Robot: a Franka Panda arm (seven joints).
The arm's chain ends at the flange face. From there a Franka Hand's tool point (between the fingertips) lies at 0.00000 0.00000 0.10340 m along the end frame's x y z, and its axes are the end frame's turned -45 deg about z.
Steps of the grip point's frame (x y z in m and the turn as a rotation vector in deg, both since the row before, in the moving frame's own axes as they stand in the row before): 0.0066, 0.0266, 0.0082, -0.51, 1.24, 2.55; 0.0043, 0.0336, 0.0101, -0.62, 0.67, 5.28; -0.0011, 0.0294, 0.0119, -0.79, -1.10, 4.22; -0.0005, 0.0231, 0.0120, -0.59, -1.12, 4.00; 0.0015, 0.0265, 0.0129, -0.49, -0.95, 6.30; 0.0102, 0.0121, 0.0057, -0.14, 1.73, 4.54; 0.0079, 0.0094, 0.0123, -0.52, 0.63, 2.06; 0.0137, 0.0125, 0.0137, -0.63, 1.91, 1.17
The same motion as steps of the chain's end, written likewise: 0.0212, 0.0150, 0.0082, 0.52, 1.24, 2.55; 0.0252, 0.0207, 0.0101, 0.04, 0.91, 5.28; 0.0205, 0.0192, 0.0119, -1.34, -0.22, 4.22; 0.0167, 0.0145, 0.0120, -1.21, -0.37, 4.00; 0.0205, 0.0159, 0.0129, -1.02, -0.33, 6.30; 0.0133, 0.0033, 0.0057, 1.12, 1.32, 4.54; 0.0108, 0.0012, 0.0123, 0.08, 0.81, 2.06; 0.0153, 0.0008, 0.0138, 0.91, 1.80, 1.17
